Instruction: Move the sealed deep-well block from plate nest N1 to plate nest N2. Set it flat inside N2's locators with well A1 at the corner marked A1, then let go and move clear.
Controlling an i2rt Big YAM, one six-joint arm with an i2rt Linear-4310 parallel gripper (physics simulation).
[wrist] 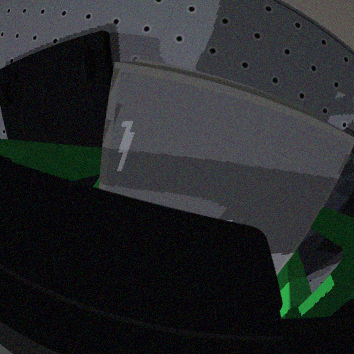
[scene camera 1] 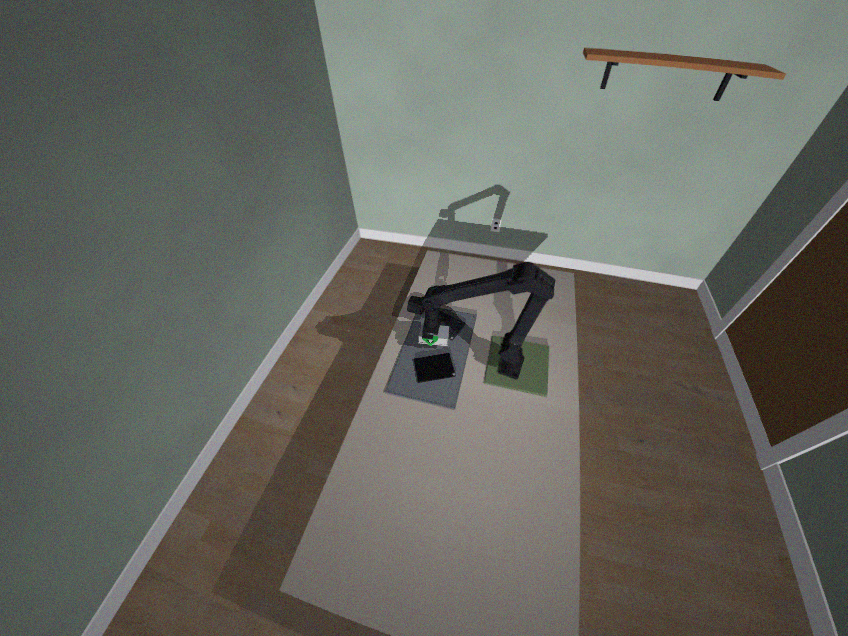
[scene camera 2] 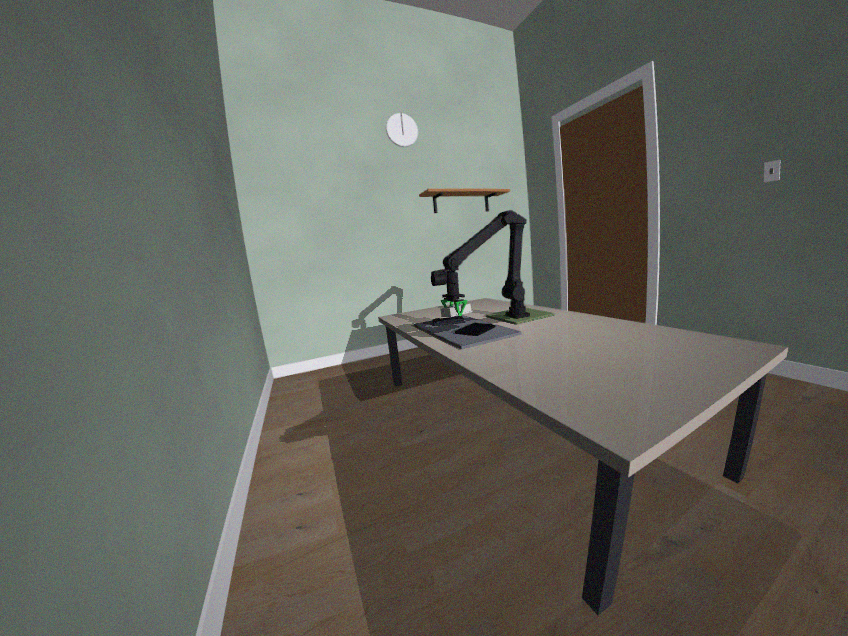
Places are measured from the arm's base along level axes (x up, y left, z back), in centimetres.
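Where they show: gripper, fingertip midpoint: (wrist: 202, 181) (scene camera 1: 431, 337) (scene camera 2: 454, 314); arm's base, link origin: (scene camera 1: 511, 365) (scene camera 2: 517, 315).
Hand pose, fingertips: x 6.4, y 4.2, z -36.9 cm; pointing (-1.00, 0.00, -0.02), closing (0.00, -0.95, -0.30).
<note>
Things, the pixels of their top centre, and the offset from my fingertips. Level surfaces: height alone.
- sealed deep-well block, top centre: (wrist: 195, 266) (scene camera 1: 434, 330) (scene camera 2: 455, 305) dy -0.4, dx +4.7, dz +1.1 cm
- perforated grey deck, surface height: dx -6.3 cm
- Plate nest N2, top centre: (wrist: 50, 146) (scene camera 1: 434, 365) (scene camera 2: 475, 326) dy +10.8, dx -4.5, dz +6.0 cm
- long beige table, surface height: dx -7.6 cm
The sealed deep-well block (wrist: 218, 140) (scene camera 1: 438, 333) (scene camera 2: 461, 309) is a pale grey box with a flat seal on top. It sits between my green fingers at the far end of the perforated grey deck (scene camera 1: 418, 391) (scene camera 2: 494, 336) (wrist: 281, 46). My gripper (scene camera 1: 429, 340) (scene camera 2: 453, 302) (wrist: 202, 181) is shut on the block from above. I cannot tell whether the block rests in its nest or hangs just over it. Plate nest N2 (scene camera 1: 433, 367) (scene camera 2: 475, 328) is a black rectangle on the deck, nearer the camera than the block, and holds nothing.
The arm's base (scene camera 1: 510, 359) stands on a green mat (scene camera 1: 534, 376) (scene camera 2: 538, 314) to the right of the deck. The long beige table (scene camera 1: 444, 492) (scene camera 2: 616, 382) stretches toward the front. A wall shelf (scene camera 1: 684, 62) hangs high behind.
</note>
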